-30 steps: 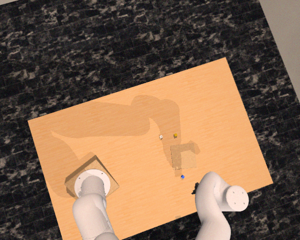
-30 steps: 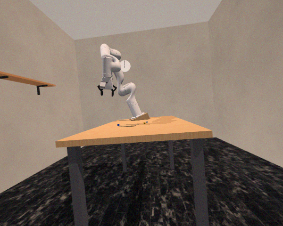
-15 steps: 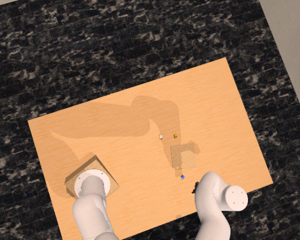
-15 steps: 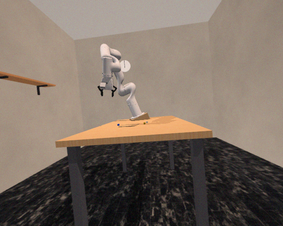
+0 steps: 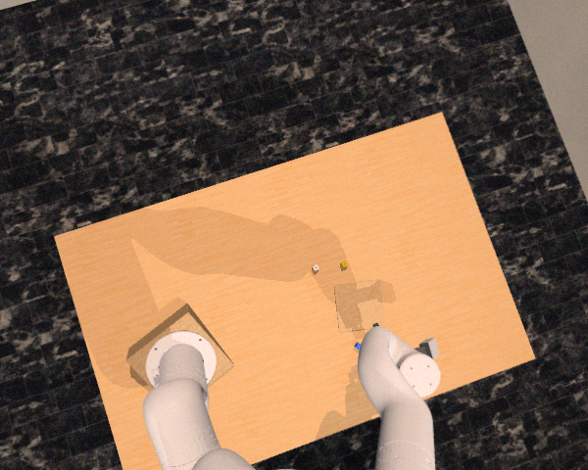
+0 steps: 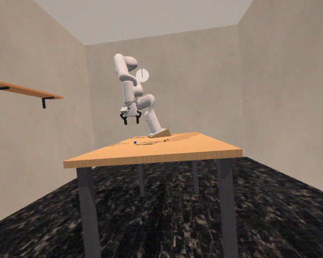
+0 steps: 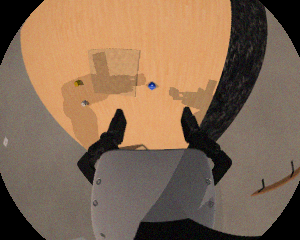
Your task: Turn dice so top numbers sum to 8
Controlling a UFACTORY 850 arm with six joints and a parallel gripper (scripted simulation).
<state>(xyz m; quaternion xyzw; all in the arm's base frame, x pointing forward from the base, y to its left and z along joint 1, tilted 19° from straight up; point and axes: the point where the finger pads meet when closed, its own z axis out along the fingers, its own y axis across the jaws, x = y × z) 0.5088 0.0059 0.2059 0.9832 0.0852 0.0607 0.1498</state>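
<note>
Now: hand 3 cm past the blue die and 15 cm above it. The rest, counted from my hand: white die (11 cm behind, 25 cm to the left, 15 cm below); tan mat (11 cm to the left, 16 cm below); yellow die (2 cm behind, 24 cm to the left, 15 cm below).
</note>
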